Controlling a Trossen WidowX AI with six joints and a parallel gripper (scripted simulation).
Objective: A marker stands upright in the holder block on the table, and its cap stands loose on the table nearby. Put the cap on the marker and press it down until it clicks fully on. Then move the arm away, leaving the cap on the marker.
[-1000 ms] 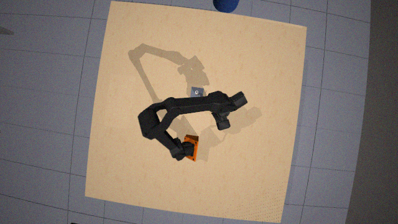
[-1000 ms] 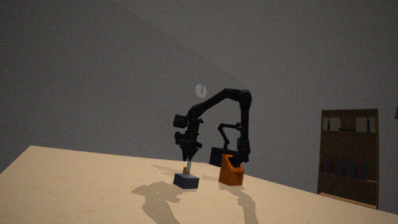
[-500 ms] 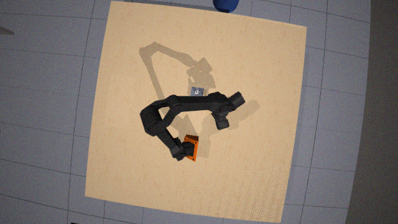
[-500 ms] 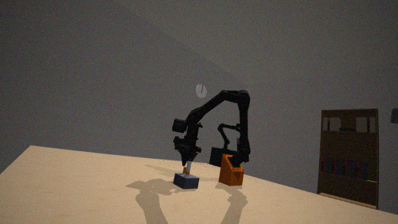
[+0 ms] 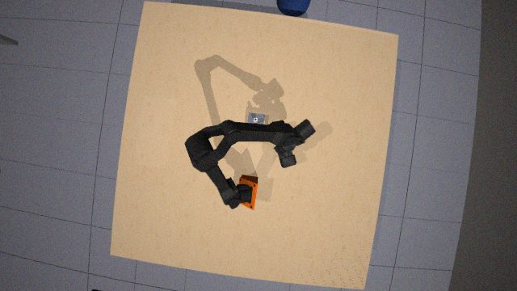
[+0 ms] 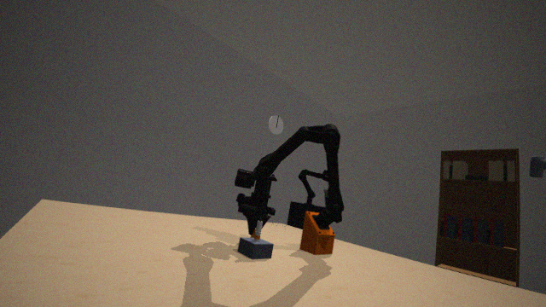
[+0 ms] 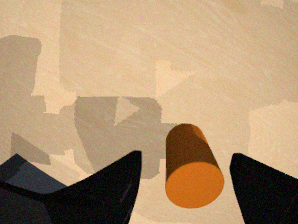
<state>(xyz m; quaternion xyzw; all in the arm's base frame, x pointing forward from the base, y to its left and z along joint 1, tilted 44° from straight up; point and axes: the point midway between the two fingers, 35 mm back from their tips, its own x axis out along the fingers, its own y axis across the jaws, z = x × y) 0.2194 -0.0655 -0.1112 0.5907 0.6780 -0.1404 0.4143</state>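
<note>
Now: the orange cap 10 mm below my gripper tip. Also, from my gripper tip: holder block (120 mm to the left, 90 mm ahead, 10 mm below).
</note>
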